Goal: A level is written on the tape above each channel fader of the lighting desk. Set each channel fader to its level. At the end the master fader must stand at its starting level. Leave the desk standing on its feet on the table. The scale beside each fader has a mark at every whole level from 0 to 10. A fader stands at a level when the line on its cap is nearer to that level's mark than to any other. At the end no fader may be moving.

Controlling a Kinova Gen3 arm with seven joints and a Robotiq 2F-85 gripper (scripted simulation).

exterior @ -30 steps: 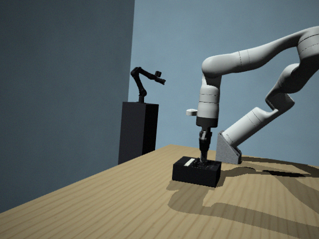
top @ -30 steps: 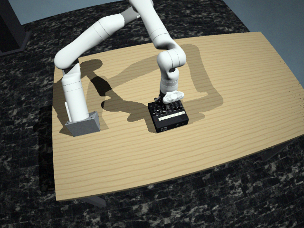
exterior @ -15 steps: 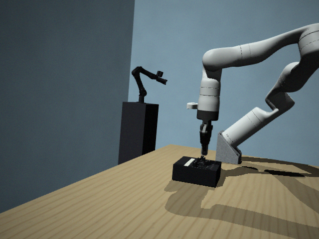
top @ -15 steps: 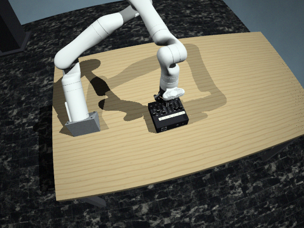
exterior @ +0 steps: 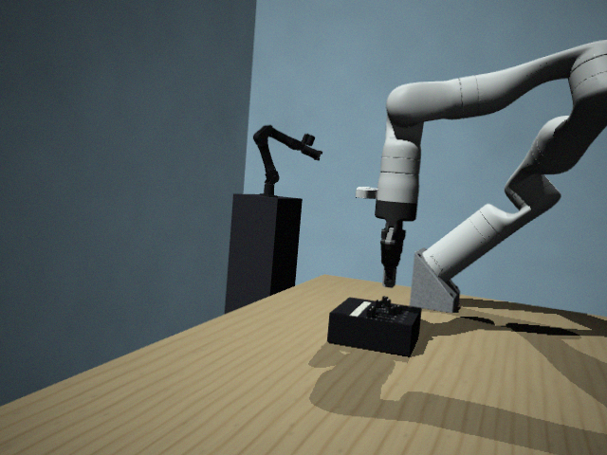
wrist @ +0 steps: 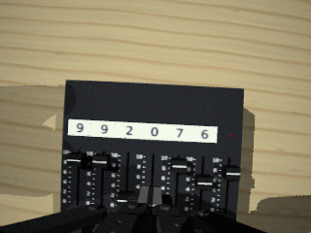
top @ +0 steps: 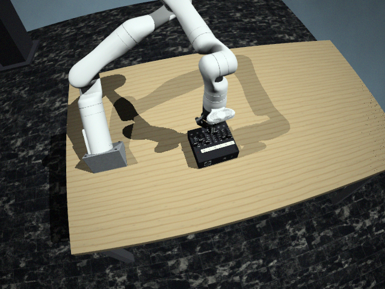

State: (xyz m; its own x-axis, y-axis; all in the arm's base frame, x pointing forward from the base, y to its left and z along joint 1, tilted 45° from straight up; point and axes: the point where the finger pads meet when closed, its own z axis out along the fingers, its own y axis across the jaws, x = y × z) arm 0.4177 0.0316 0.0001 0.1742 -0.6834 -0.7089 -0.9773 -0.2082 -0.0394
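Now: hand 6 cm past the master cap, 5 cm above it and 3 cm to the left of it.
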